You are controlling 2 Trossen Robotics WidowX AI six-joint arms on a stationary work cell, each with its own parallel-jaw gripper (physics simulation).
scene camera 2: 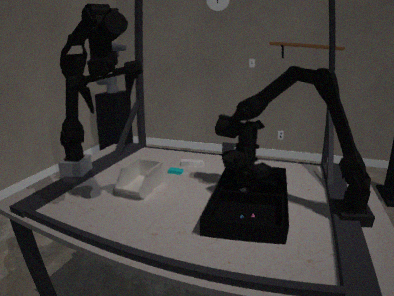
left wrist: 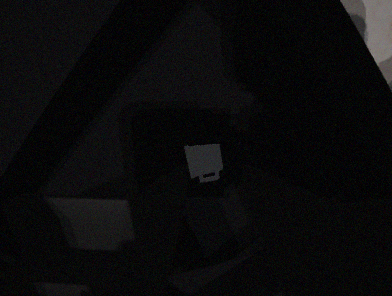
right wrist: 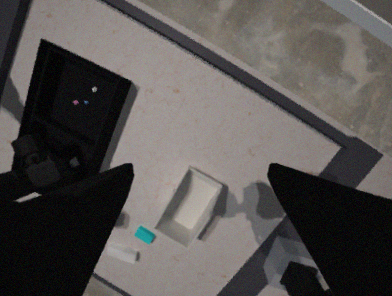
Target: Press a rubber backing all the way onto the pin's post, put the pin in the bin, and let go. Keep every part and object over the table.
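Frame: origin at the left arm's base, x left, y ahead, z down, level; metres.
Seen in the pictures: left gripper, fingertip midpoint: (scene camera 2: 243, 187) (left wrist: 215, 171) (right wrist: 72, 165); right gripper, fingertip midpoint: (scene camera 2: 110, 109) (right wrist: 202, 169); left arm's base, link origin: (scene camera 2: 354, 207); right arm's base, link origin: (scene camera 2: 74, 158) (right wrist: 298, 275).
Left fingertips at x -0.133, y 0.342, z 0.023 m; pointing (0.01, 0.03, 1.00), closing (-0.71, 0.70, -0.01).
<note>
Pixels of each thing's middle, then the offset from my left fingertips to it. "pt": a spot on its surface instead.
- small pink piece, body centre: (scene camera 2: 253, 215) (right wrist: 75, 102) dz +0.001, dx +0.166, dy -0.046 m
- black divided tray, body centre: (left wrist: 48, 110) (scene camera 2: 251, 196) (right wrist: 66, 132) dz -0.016, dx +0.089, dy -0.032 m
- whitish piece, body centre: (right wrist: 94, 89) dz +0.001, dx +0.219, dy -0.008 m
- pale bin, body centre: (right wrist: 188, 204) (scene camera 2: 139, 179) dz -0.026, dx +0.073, dy +0.331 m
- small grey piece, body centre: (left wrist: 205, 165) (scene camera 2: 243, 188) (right wrist: 72, 163) dz +0.000, dx +0.008, dy -0.002 m
- teal block, body centre: (right wrist: 144, 234) (scene camera 2: 175, 171) dz +0.003, dx -0.094, dy +0.264 m
- white block, body centre: (right wrist: 122, 252) (scene camera 2: 192, 162) dz +0.001, dx -0.186, dy +0.228 m
- light grey patch, surface spot: (left wrist: 204, 159) pt dz +0.003, dx +0.010, dy +0.000 m
A small pink piece (scene camera 2: 253, 215) (right wrist: 75, 102) and a blue one (scene camera 2: 242, 216) (right wrist: 86, 102) lie in the black divided tray (scene camera 2: 245, 232) (right wrist: 127, 90); a whitish piece (right wrist: 94, 89) lies near them. Which is pin or backing cannot be told. A pale bin (scene camera 2: 132, 192) (right wrist: 206, 179) stands on the table. My left gripper (scene camera 2: 244, 181) is low over the tray's far compartment, partly open and empty; its fingertips are hard to make out. A small grey piece (scene camera 2: 243, 190) (right wrist: 74, 162) shows near it. My right gripper (right wrist: 202, 169) is wide open and empty, high above the table.
A teal block (scene camera 2: 175, 171) (right wrist: 145, 234) and a white block (scene camera 2: 192, 162) (right wrist: 123, 253) lie beyond the bin. The tray's walls rise around my left gripper. A dark frame (scene camera 2: 150, 261) edges the table. The left wrist view is very dark, with a light grey patch (left wrist: 204, 159).
</note>
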